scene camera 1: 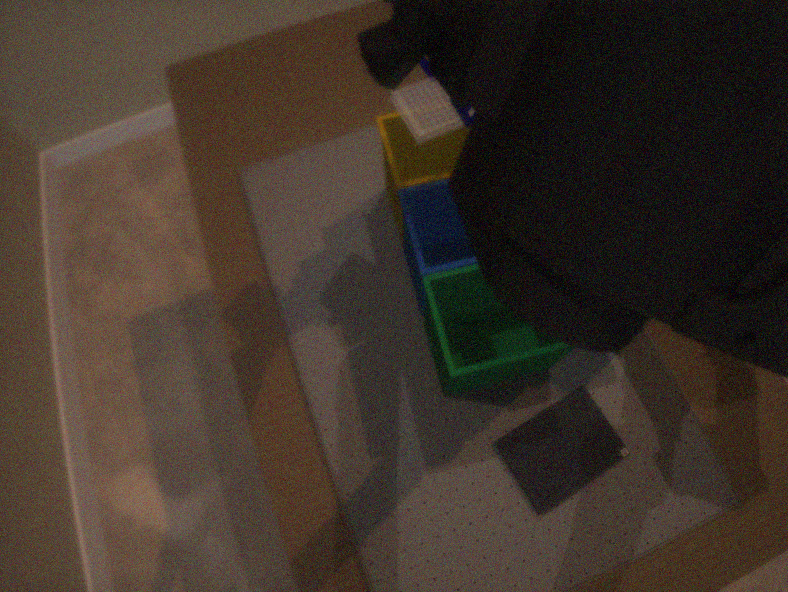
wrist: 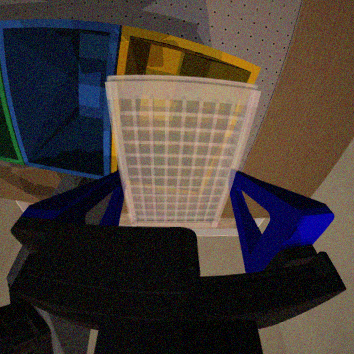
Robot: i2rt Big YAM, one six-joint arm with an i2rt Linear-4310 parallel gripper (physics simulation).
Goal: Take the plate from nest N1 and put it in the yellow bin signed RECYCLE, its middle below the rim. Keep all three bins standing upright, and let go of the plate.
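Frame: origin at the arm's base, x ahead, y left, z up, level; millimetres.
Seen in the pictures: gripper, fingertip midpoint: (scene camera 1: 453, 101) (wrist: 176, 175); arm's base, link origin: (wrist: 32, 322).
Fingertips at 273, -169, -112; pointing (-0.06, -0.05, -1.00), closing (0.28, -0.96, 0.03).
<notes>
Offsets run from my fingertips to a thing's top centre, as dx, dy, dz. "spot": to the spot under its first point. Level surfaces: height alone.
A pale, see-through plate {+8, +2, +14} (scene camera 1: 428, 109) (wrist: 175, 150) with a grid of wells is held between the blue fingers of my gripper (scene camera 1: 447, 89) (wrist: 176, 175), which is shut on its two sides. The plate hangs over the yellow bin {+5, +5, -67} (scene camera 1: 417, 181) (wrist: 185, 42), above its rim. In the wrist view it covers most of that bin, and the bin's far part shows past the plate's far edge. The yellow bin stands upright. The sign RECYCLE and nest N1 cannot be made out in these views.
A blue bin (scene camera 1: 417, 245) (wrist: 114, 100) stands beside the yellow bin, and a green bin {-3, +269, -67} (scene camera 1: 496, 369) (wrist: 11, 150) stands beyond the blue one. Both are upright. A dark square pad {spot: -66, +451, -235} (scene camera 1: 560, 452) lies on the grey mat {dz -247} (scene camera 1: 445, 528). The black arm hides the right part of the scene view.
</notes>
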